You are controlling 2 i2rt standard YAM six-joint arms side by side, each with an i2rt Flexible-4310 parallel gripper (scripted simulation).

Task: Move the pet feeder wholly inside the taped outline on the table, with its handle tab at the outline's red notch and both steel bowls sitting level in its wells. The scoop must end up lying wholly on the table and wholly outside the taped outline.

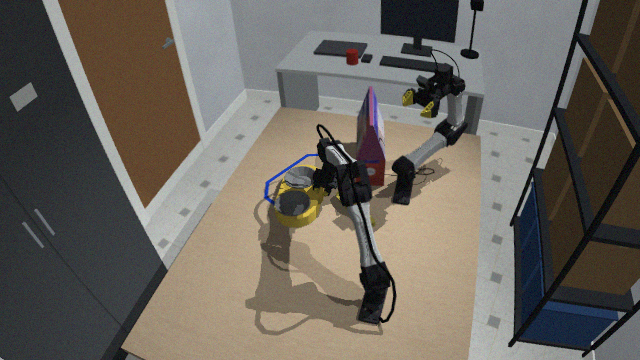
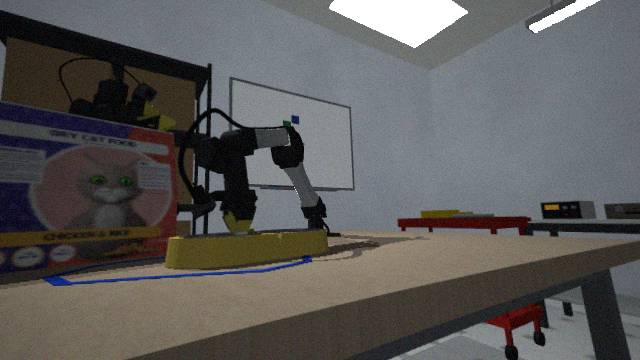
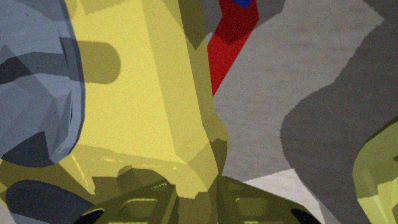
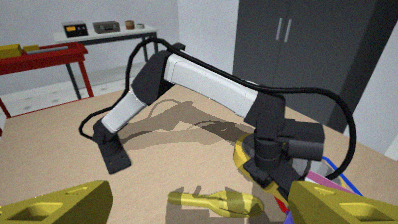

The pictures show: my left gripper, my right gripper, a yellow pet feeder and a yellow scoop.
My left gripper shows as well in image 3 and in image 4. My right gripper is seen too in image 1 and in image 4.
